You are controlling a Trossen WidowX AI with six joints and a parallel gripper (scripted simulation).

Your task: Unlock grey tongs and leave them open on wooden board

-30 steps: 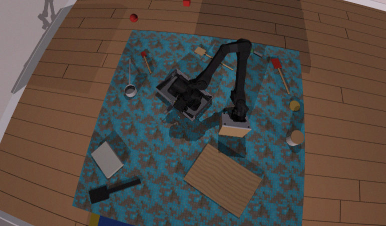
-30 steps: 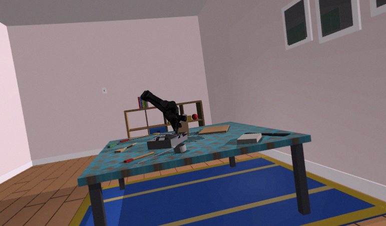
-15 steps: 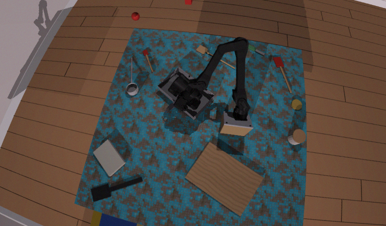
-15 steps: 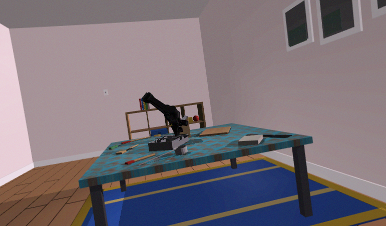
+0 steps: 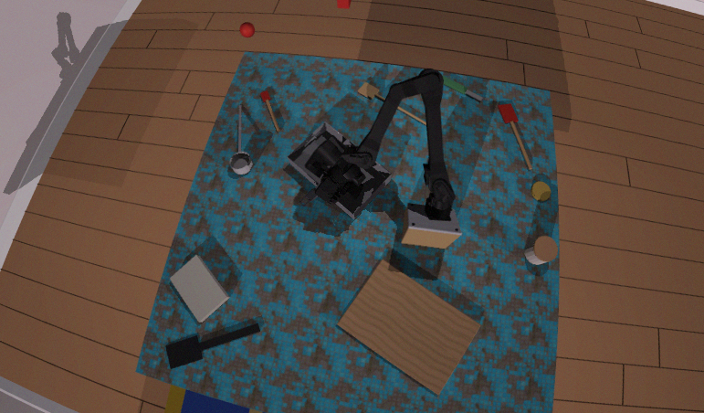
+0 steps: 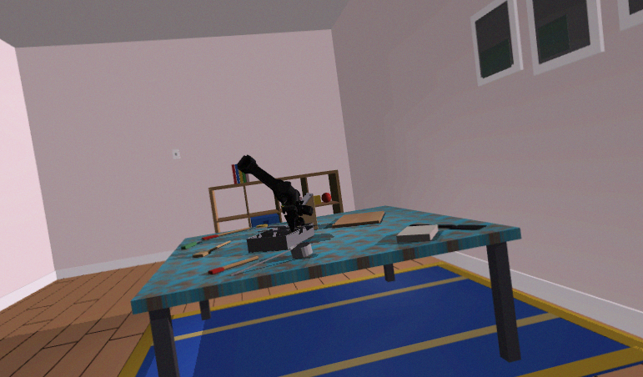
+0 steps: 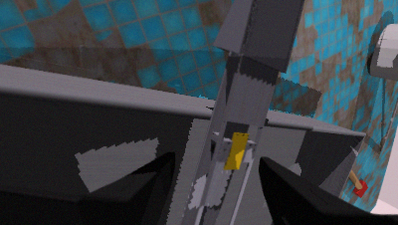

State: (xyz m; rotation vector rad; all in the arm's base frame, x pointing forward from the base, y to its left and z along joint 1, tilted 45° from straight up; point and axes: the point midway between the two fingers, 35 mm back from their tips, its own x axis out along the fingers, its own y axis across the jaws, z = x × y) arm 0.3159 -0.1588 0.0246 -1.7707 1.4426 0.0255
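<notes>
Right now the yellow lock piece is 3 cm to the left of my gripper tip and 3 cm above it. Round my gripper tip: grey roasting tin: 4 cm to the right, 4 cm behind, 1 cm below; wooden board: 45 cm to the left, 27 cm behind, 3 cm below; black turner: 55 cm to the left, 35 cm ahead, 3 cm below.
</notes>
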